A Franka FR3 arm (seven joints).
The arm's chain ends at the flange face. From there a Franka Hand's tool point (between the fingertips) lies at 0.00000 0.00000 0.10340 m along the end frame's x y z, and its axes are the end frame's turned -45 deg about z.
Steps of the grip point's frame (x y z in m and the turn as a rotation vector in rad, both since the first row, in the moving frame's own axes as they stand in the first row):
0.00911, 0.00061, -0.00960, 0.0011, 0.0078, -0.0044
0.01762, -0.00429, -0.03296, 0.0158, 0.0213, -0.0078
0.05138, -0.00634, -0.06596, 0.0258, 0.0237, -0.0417
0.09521, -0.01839, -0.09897, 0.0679, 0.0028, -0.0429
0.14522, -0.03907, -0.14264, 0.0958, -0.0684, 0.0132
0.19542, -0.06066, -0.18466, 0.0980, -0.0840, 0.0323
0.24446, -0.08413, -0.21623, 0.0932, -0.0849, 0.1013
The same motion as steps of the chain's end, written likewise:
0.00638, -0.00536, -0.00960, 0.0063, 0.0047, -0.0044
0.00903, -0.01278, -0.03292, 0.0262, 0.0039, -0.0078
0.03208, -0.03720, -0.06590, 0.0350, -0.0015, -0.0417
0.05919, -0.07527, -0.09873, 0.0500, -0.0460, -0.0429
0.08702, -0.12823, -0.14192, 0.0194, -0.1161, 0.0132
0.10854, -0.17984, -0.18380, 0.0099, -0.1287, 0.0323
0.12630, -0.23109, -0.21541, 0.0059, -0.1259, 0.1013

